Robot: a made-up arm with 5 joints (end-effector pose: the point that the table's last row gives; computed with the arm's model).
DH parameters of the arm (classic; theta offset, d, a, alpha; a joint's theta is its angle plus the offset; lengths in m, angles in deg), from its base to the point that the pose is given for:
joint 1: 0 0.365 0 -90
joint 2: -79.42 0 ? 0
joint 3: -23.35 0 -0.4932 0
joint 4: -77.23 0 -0.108 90
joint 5: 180 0.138 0 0
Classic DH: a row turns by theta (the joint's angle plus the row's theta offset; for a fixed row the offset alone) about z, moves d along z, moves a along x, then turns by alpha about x.
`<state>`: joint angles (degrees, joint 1 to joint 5).
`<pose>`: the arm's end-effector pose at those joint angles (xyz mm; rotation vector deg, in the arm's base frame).
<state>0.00 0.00 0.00 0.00 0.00</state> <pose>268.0 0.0 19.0 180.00 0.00 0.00</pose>
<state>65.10 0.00 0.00 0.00 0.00</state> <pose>112.8 243.1 19.0 151.73 96.85 0.00</pose>
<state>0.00 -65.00 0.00 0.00 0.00</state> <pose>426.9 0.0 461.7 151.81 0.00 96.71</pose>
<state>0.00 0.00 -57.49 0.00 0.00</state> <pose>689.6 0.0 488.3 157.82 0.00 86.56</pose>
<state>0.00 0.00 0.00 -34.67 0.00</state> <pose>327.3 0.0 104.9 171.82 0.00 53.63</pose>
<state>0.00 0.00 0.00 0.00 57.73</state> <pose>268.0 0.0 19.0 157.64 -86.89 0.00</pose>
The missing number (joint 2, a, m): 0.2777
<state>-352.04 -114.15 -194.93 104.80 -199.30</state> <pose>-722.8 -101.1 -6.6 5.73 -23.63 -11.17</pose>
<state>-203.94 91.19 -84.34 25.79 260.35</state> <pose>-310.1 137.7 -356.7 -97.89 125.94 -41.16</pose>
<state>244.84 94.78 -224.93 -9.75 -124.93</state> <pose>-242.9 -517.2 860.0 41.78 3.57 -57.53</pose>
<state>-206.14 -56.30 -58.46 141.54 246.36</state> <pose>-203.4 99.8 687.5 -115.31 120.45 -37.27</pose>
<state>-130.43 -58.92 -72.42 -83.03 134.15</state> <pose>55.4 65.0 1002.1 -35.10 -38.58 -168.56</pose>
